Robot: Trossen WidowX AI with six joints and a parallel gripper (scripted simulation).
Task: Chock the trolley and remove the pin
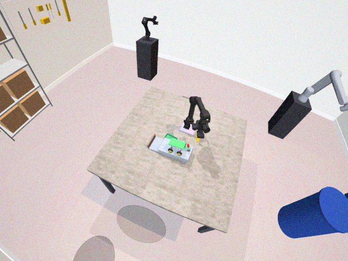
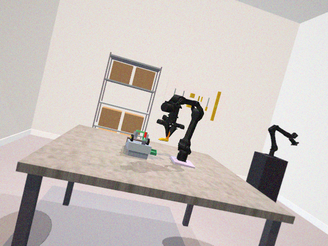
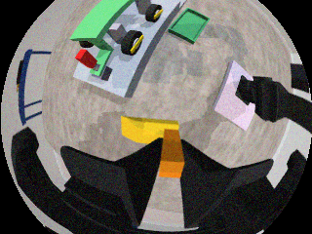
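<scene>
Right now my gripper tip is 20 mm short of the yellow chock, 10 mm to the right of it and 10 mm above it. Round my gripper tip: green tray: 40 mm ahead, 240 mm to the right, 180 mm below; red-headed stop pin: 140 mm ahead, 40 mm to the right, 50 mm below; trolley: 160 mm ahead, 140 mm to the right, 60 mm below.
</scene>
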